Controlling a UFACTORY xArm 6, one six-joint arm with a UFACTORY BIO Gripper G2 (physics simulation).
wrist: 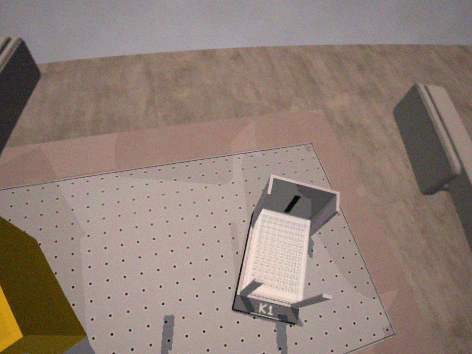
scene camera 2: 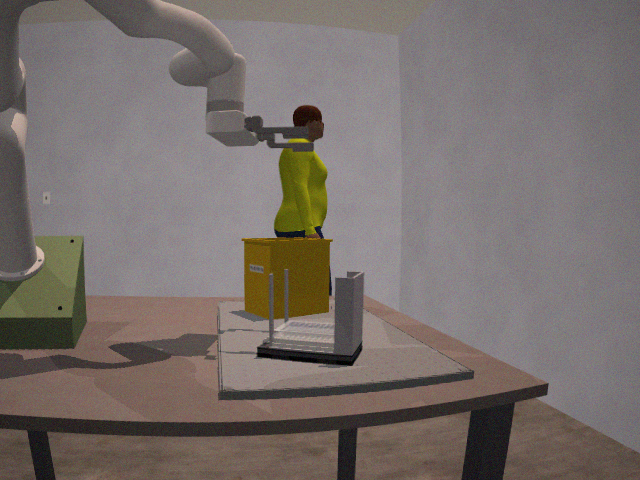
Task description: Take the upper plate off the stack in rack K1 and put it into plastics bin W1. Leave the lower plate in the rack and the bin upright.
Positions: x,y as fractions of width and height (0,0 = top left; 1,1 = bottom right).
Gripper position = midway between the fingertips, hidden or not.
My gripper shows in the wrist view (0.49,0.20) and in scene camera 2 (0.49,0.29).
